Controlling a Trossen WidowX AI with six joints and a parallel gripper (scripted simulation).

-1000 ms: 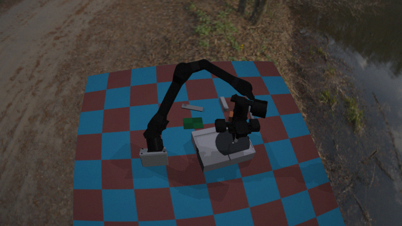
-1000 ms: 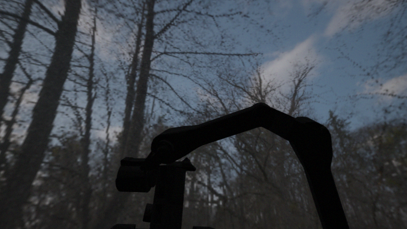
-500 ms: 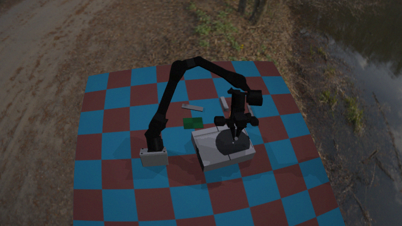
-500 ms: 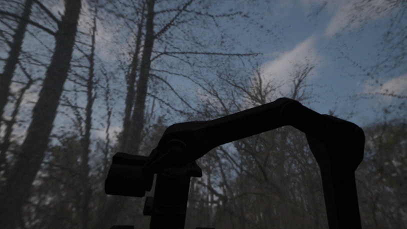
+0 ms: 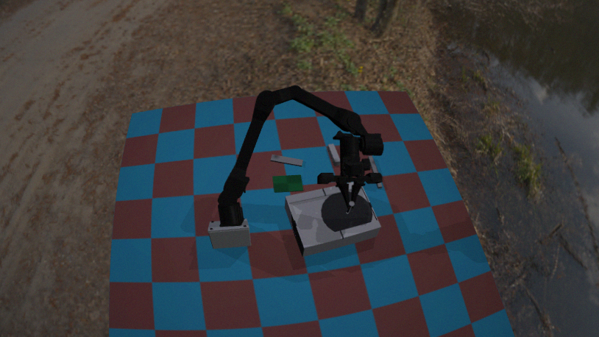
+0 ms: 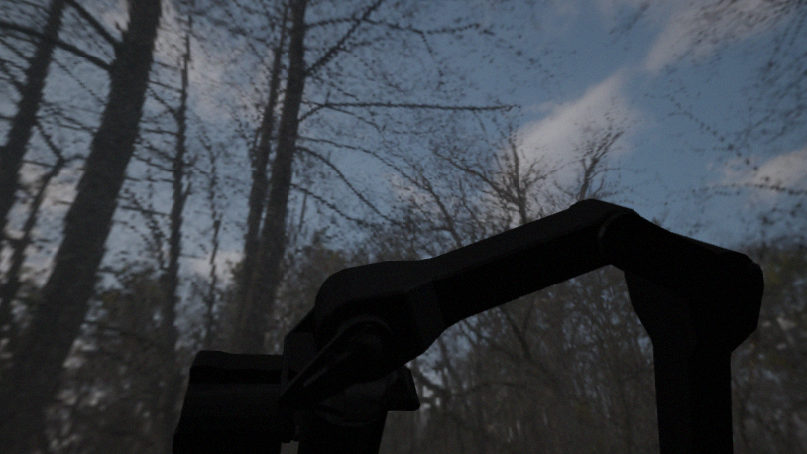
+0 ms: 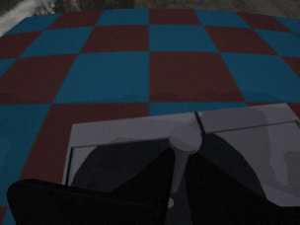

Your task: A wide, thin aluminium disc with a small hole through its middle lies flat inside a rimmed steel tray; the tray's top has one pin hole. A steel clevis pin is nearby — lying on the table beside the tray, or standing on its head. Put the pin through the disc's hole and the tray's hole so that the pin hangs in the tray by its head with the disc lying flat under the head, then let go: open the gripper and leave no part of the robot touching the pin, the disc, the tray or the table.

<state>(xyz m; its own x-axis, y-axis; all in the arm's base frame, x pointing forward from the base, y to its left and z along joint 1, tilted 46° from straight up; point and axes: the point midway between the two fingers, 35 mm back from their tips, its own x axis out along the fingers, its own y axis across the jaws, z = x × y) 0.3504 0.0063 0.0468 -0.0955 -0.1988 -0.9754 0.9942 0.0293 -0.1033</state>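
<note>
Now: gripper tip 20 mm to the right of the dark round disc and 50 mm above it. Round my gripper tip: steel tray (40 mm behind, 20 mm to the left, 60 mm below); then flat green piece (160 mm behind, 180 mm to the left, 100 mm below); then steel clevis pin (10 mm to the left, 10 mm below).
</note>
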